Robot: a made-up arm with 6 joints. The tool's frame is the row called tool.
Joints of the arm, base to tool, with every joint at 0 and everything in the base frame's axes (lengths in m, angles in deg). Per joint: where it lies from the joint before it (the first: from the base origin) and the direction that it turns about. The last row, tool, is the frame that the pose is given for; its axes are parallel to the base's.
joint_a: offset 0 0 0.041 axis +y
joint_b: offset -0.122 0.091 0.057 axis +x
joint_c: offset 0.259 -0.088 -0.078 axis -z
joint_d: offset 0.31 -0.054 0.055 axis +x
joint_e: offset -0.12 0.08 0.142 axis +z
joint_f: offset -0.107 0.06 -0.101 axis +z
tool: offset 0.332 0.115 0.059
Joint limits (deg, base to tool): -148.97..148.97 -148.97..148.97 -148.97..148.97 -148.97..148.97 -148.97..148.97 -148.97..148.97
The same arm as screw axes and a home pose.
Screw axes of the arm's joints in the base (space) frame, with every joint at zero. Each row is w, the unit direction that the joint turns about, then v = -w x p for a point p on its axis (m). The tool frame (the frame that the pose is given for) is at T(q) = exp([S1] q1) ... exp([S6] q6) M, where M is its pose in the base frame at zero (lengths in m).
S1: w 0 1 0 v -0.0410 0.0000 0.0000
S2: w 1 0 0 v 0.0000 0.0980 -0.0910
S3: w 0 0 -1 v -0.0030 0.1370 0.0000
S4: w 1 0 0 v 0.0000 0.0750 0.0510
S5: w 0 0 1 v 0.0290 -0.3270 0.0000
S6: w 0 0 1 v 0.0890 -0.2200 0.0000
M: xyz 0.5520 0.2040 0.1750 (m) rpy 0.0000 0.0000 0.0000 (rad, as in URDF)
Joint limits (rad, base to tool): -2.6000..2.6000 -2.6000..2.6000 -2.6000..2.6000 -2.6000..2.6000 -2.6000..2.6000 -2.6000..2.6000

